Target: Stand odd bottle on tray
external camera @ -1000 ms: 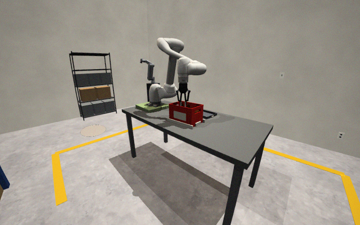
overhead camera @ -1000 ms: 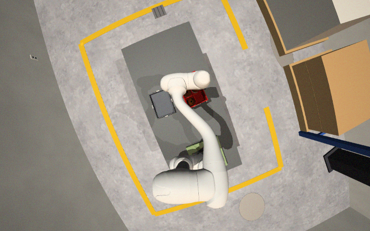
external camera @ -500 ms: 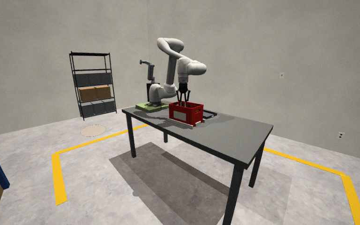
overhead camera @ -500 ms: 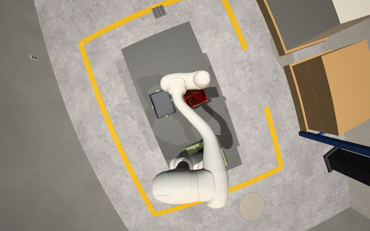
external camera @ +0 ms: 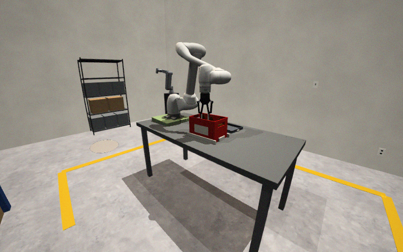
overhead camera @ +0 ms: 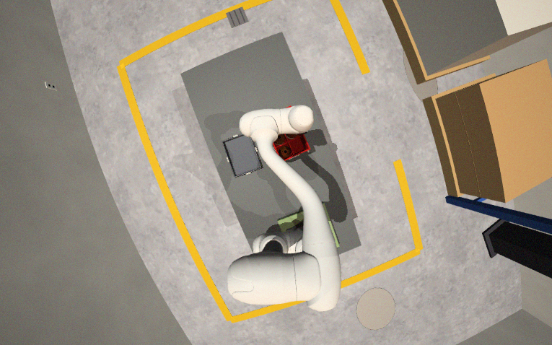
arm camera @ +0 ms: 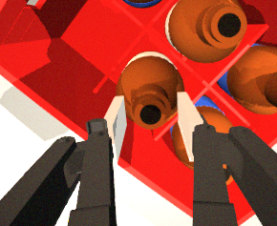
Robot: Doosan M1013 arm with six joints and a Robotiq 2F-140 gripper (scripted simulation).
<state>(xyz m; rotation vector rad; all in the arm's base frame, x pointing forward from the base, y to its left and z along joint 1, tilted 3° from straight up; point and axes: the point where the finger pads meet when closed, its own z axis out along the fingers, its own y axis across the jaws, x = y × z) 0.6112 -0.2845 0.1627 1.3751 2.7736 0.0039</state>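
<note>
The red crate lies 50 mm to the left of my hand and 90 mm below it. The rest, counted from my hand: dark grey tray 60 mm ahead, 350 mm to the left, 160 mm below.
</note>
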